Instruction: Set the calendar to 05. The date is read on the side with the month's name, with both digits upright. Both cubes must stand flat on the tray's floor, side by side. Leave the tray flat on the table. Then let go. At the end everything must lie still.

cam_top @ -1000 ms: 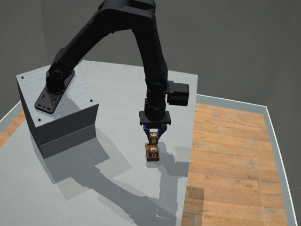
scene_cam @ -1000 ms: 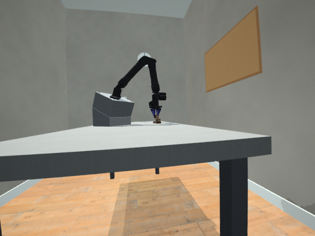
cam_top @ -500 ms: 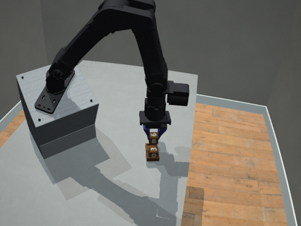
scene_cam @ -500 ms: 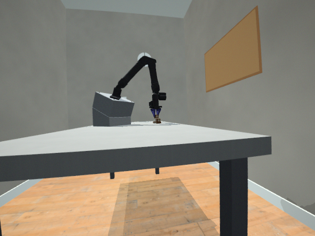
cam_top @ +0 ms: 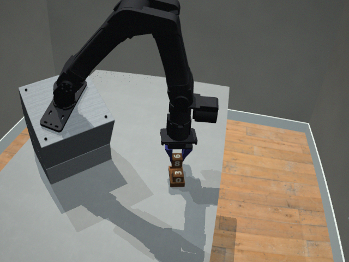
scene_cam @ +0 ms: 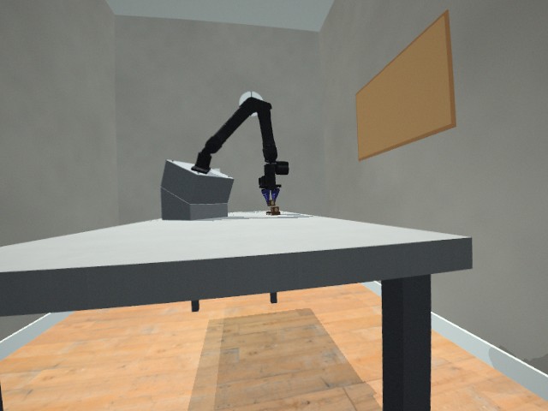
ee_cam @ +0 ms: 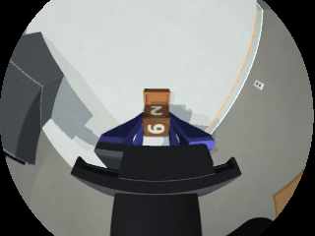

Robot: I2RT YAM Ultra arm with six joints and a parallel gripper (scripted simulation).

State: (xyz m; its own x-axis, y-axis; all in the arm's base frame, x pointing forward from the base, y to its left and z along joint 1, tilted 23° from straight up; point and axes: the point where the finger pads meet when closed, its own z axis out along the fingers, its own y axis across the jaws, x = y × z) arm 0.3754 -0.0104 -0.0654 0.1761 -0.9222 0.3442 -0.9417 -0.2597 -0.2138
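Right now the brown tray is 20 mm to the right of my hand and 50 mm below it. The rest, counted from my hand: brown wooden cube: 10 mm ahead, 40 mm to the right, 40 mm below.
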